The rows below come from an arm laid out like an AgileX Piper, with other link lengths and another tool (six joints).
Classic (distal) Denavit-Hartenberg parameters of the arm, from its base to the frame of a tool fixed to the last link. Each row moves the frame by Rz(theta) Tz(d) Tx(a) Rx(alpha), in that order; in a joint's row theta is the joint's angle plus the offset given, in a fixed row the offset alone. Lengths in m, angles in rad.
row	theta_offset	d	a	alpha
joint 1	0	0.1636	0	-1.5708
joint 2	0.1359	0	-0.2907	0
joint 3	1.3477	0	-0.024	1.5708
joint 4	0	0.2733	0	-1.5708
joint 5	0	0	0	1.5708
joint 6	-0.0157	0.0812	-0.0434	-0.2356
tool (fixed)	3.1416	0.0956	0	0
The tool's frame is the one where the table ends.
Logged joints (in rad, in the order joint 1, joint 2, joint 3, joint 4, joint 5, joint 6), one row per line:
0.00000 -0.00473 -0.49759 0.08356 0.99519 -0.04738
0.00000 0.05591 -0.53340 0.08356 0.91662 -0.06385
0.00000 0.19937 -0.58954 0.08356 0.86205 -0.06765
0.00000 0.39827 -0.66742 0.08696 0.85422 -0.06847
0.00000 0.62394 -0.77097 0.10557 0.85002 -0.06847
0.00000 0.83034 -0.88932 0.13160 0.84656 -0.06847
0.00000 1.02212 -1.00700 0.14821 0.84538 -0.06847
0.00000 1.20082 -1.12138 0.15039 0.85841 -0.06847
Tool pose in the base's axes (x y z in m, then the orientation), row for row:
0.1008 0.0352 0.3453 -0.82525 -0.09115 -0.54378 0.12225
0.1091 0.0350 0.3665 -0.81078 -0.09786 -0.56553 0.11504
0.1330 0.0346 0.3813 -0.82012 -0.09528 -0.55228 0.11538
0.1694 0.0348 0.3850 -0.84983 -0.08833 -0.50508 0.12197
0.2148 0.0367 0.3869 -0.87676 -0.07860 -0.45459 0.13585
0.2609 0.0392 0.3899 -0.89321 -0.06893 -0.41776 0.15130
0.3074 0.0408 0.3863 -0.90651 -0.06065 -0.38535 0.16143
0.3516 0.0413 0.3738 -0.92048 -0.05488 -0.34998 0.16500
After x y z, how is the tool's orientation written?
As a quaternion, x y z w.
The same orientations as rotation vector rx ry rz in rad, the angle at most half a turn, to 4 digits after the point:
-2.4084 -0.2660 -1.5870
-2.3760 -0.2868 -1.6573
-2.4029 -0.2792 -1.6181
-2.4805 -0.2578 -1.4742
-2.5390 -0.2276 -1.3164
-2.5643 -0.1979 -1.1993
-2.5879 -0.1731 -1.1001
-2.6226 -0.1564 -0.9971

